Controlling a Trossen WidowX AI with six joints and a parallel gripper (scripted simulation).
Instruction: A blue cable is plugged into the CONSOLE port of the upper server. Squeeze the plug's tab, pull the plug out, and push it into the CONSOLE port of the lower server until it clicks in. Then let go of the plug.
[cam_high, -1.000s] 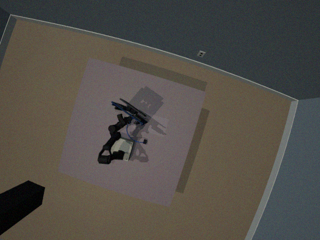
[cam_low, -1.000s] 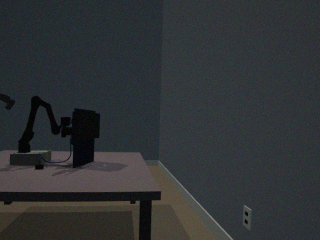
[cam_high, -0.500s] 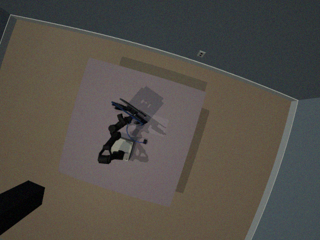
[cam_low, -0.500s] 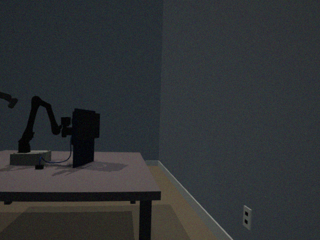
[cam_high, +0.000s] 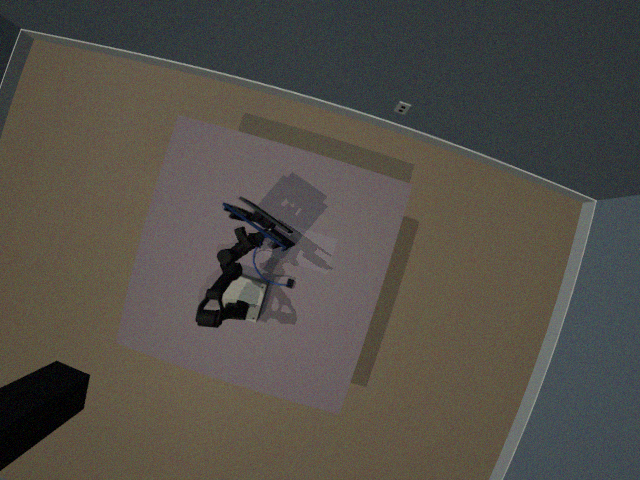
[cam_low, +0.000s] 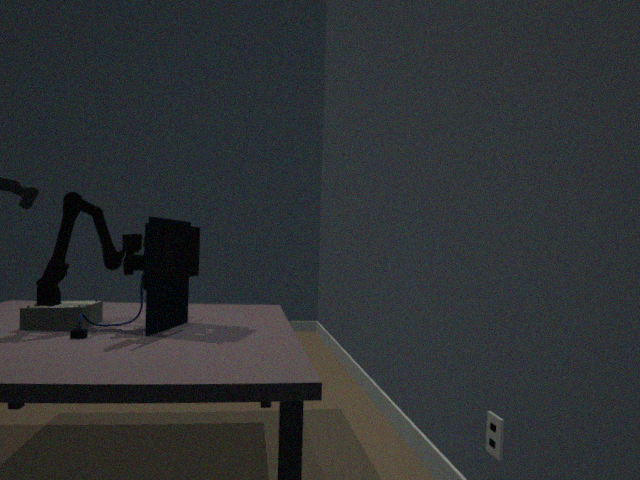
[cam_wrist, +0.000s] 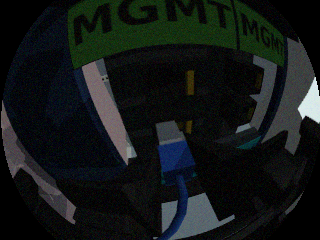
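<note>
Right now the blue plug is right at my gripper tip. Also, from my gripper tip: small black block 240 mm behind, 220 mm below, 150 mm to the right.
</note>
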